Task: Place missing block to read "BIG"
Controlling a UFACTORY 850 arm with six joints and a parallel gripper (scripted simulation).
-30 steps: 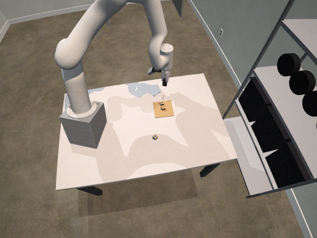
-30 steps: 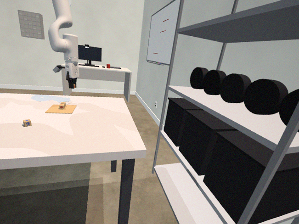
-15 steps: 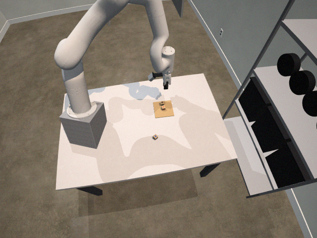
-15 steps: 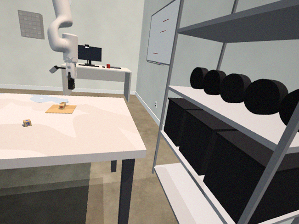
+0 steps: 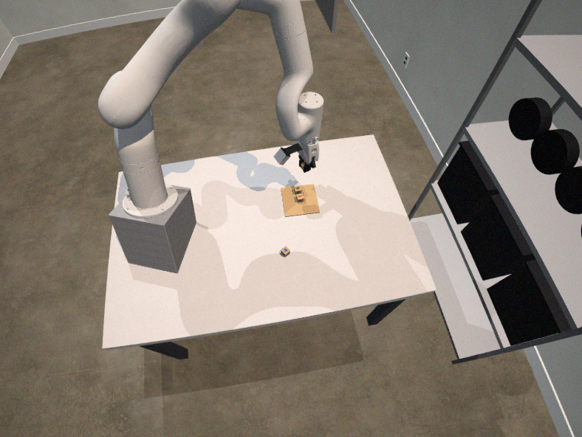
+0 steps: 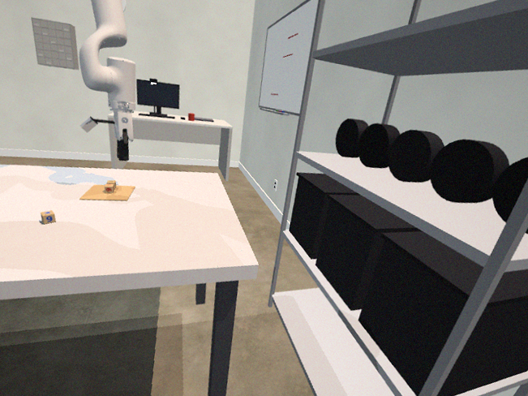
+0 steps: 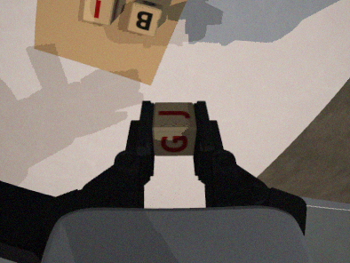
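Right now my hand is 2 cm past the tan mat, 9 cm to the left of it and 12 cm above it.
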